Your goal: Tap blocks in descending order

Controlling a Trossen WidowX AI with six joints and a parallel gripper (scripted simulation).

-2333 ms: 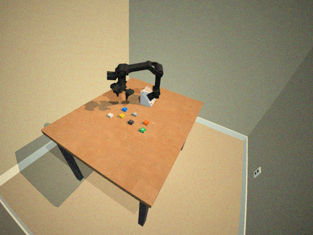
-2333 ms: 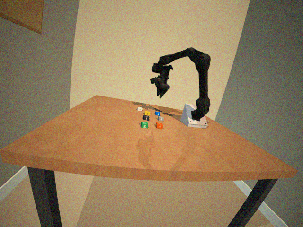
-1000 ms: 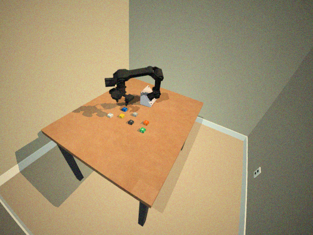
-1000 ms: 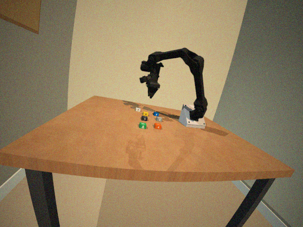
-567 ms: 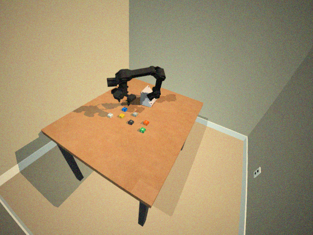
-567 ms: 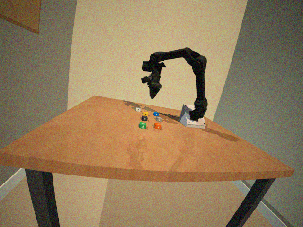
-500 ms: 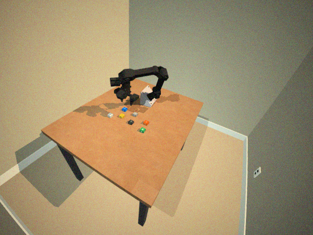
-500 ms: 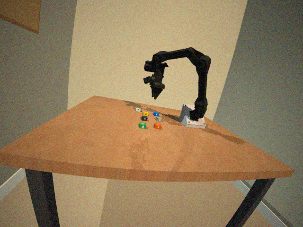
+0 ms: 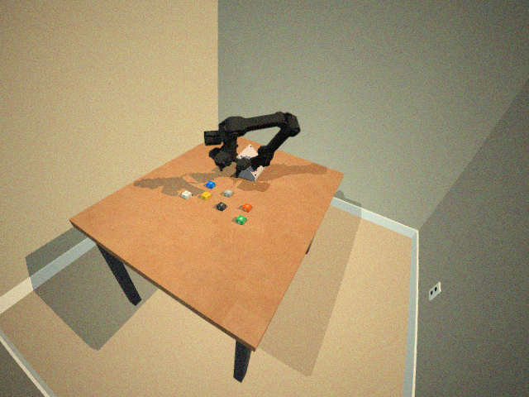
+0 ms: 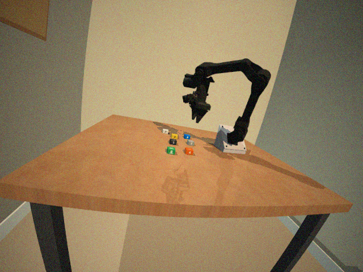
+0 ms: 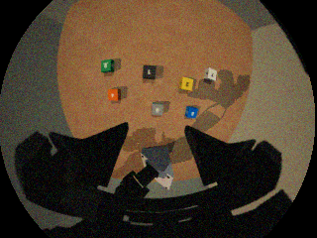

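The green block is 11 cm ahead of my gripper tip, 14 cm to the left of it and 12 cm below it. The rest, counted from my gripper tip: yellow block 7 cm ahead, 8 cm to the right, 12 cm below; black block 9 cm ahead, 2 cm to the left, 12 cm below; grey block 1 cm behind, 1 cm to the right, 12 cm below.
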